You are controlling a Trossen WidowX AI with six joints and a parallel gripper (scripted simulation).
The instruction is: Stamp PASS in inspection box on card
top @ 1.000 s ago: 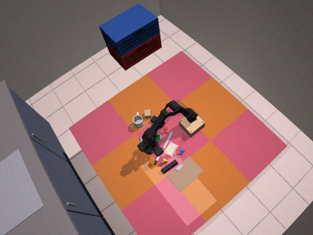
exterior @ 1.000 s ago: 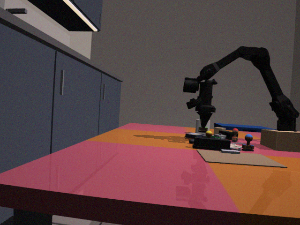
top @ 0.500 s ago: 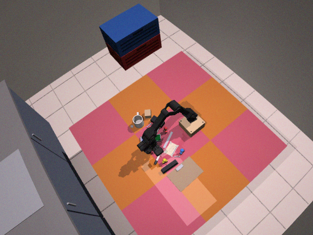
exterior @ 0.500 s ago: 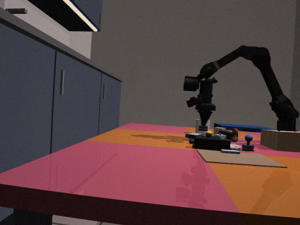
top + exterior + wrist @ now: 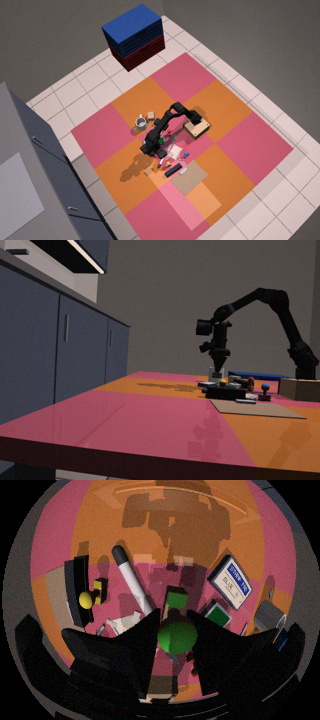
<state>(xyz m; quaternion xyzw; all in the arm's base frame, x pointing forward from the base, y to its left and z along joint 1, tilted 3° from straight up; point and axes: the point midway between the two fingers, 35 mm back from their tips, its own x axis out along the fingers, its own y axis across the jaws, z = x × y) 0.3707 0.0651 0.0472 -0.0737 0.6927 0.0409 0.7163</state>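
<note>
My gripper tip is now 9 cm to the left of the green ink pad, 8 cm above it and 5 cm past it. The rest, counted from my gripper tip: yellow-knobbed stamp 11 cm to the left, 6 cm below, 2 cm behind; green-knobbed stamp right at my gripper tip; marker 7 cm to the left, 7 cm below, 1 cm ahead.
</note>
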